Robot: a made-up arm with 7 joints.
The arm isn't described. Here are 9 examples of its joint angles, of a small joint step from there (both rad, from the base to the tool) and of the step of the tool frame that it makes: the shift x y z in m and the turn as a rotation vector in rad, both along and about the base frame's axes.
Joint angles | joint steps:
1: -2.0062 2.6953 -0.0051 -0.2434 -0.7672 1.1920 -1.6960 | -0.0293 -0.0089 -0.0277 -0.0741 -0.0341 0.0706 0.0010
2: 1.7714 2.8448 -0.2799 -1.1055 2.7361 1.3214 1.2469 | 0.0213 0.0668 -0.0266 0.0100 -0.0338 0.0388 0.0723
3: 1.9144 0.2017 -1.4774 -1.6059 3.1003 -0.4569 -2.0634 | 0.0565 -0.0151 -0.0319 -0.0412 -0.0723 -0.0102 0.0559
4: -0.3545 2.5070 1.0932 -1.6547 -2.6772 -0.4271 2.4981 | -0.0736 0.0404 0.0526 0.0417 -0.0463 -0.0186 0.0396
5: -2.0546 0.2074 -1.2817 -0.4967 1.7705 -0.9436 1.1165 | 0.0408 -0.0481 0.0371 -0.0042 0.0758 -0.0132 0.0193
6: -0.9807 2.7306 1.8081 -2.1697 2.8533 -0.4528 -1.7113 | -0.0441 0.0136 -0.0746 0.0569 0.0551 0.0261 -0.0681
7: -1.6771 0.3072 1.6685 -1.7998 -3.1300 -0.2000 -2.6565 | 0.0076 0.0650 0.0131 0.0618 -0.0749 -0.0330 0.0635
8: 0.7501 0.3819 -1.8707 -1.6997 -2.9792 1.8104 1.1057 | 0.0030 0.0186 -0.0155 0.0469 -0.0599 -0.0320 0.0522
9: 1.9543 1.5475 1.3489 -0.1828 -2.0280 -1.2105 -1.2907 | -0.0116 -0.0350 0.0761 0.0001 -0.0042 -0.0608 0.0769
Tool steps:
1: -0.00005 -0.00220 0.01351 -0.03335 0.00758 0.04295
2: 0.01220 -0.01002 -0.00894 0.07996 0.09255 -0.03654
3: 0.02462 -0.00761 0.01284 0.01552 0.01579 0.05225
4: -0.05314 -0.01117 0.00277 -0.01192 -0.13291 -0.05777
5: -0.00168 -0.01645 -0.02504 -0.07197 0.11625 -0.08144
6: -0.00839 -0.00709 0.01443 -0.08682 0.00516 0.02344
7: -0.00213 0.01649 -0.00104 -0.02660 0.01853 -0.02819
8: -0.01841 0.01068 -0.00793 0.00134 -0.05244 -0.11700
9: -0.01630 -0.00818 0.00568 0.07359 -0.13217 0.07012
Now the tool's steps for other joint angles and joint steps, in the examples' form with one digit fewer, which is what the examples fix.
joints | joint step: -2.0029 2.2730 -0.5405 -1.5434 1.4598 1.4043 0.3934 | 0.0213 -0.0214 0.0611 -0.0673 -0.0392 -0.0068 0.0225
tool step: -0.0007 -0.0299 0.0017 0.0766 -0.0315 0.0098
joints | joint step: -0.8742 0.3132 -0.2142 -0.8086 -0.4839 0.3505 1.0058 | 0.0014 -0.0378 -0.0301 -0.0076 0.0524 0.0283 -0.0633
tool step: -0.0038 -0.0249 -0.0062 0.0115 0.0422 -0.0392
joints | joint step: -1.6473 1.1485 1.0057 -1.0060 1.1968 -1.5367 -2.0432 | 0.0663 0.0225 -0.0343 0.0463 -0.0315 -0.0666 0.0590
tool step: 0.0167 0.0045 -0.0053 -0.0057 0.0630 0.1046
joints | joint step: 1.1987 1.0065 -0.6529 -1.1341 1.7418 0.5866 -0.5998 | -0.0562 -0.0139 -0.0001 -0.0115 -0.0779 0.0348 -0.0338
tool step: 0.0229 -0.0020 -0.0206 -0.0855 -0.0458 -0.0903
